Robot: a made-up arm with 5 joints. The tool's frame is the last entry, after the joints.
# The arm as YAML. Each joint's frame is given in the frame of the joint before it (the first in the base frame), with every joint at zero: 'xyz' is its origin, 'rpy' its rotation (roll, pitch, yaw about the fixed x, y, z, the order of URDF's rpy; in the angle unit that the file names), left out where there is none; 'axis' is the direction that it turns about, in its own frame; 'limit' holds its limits. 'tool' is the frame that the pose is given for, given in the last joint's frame.
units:
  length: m
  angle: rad
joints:
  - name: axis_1
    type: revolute
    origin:
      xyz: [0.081, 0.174, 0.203]
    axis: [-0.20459, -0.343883, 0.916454]
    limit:
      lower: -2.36
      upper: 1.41
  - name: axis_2
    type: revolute
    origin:
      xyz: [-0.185, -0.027, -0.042]
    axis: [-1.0, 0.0, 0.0]
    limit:
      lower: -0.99
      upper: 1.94
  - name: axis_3
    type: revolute
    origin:
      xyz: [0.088, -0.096, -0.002]
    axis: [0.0, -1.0, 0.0]
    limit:
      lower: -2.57
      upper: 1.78
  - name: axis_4
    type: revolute
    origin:
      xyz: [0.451, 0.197, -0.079]
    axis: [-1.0, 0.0, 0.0]
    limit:
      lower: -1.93
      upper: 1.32
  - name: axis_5
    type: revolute
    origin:
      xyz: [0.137, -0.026, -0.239]
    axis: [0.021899, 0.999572, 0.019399]
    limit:
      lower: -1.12
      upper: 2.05
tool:
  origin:
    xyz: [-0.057, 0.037, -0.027]
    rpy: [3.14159, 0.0, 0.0]
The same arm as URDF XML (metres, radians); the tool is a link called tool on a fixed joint. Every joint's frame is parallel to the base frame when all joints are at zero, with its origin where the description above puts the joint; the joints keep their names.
<robot name="arm">
<joint name="tool_fixed" type="fixed"><parent link="link5"/><child link="tool"/><origin xyz="-0.0570 0.0370 -0.0270" rpy="3.1416 0.0000 0.0000"/></joint>
<joint name="axis_5" type="revolute"><parent link="link4"/><child link="link5"/><origin xyz="0.1370 -0.0260 -0.2390" rpy="0.0000 0.0000 0.0000"/><axis xyz="0.021899 0.999572 0.019399"/><limit lower="-1.1200" upper="2.0500"/></joint>
<joint name="axis_4" type="revolute"><parent link="link3"/><child link="link4"/><origin xyz="0.4510 0.1970 -0.0790" rpy="0.0000 0.0000 0.0000"/><axis xyz="-1 0 0"/><limit lower="-1.9300" upper="1.3200"/></joint>
<joint name="axis_3" type="revolute"><parent link="link2"/><child link="link3"/><origin xyz="0.0880 -0.0960 -0.0020" rpy="0.0000 0.0000 0.0000"/><axis xyz="0 -1 0"/><limit lower="-2.5700" upper="1.7800"/></joint>
<joint name="axis_2" type="revolute"><parent link="link1"/><child link="link2"/><origin xyz="-0.1850 -0.0270 -0.0420" rpy="0.0000 0.0000 0.0000"/><axis xyz="-1 0 0"/><limit lower="-0.9900" upper="1.9400"/></joint>
<joint name="axis_1" type="revolute"><parent link="base_link"/><child link="link1"/><origin xyz="0.0810 0.1740 0.2030" rpy="0.0000 0.0000 0.0000"/><axis xyz="-0.20459 -0.343883 0.916454"/><limit lower="-2.3600" upper="1.4100"/></joint>
<link name="base_link"/>
<link name="link1"/>
<link name="link2"/>
<link name="link3"/>
<link name="link4"/>
<link name="link5"/>
<link name="tool"/>
</robot>

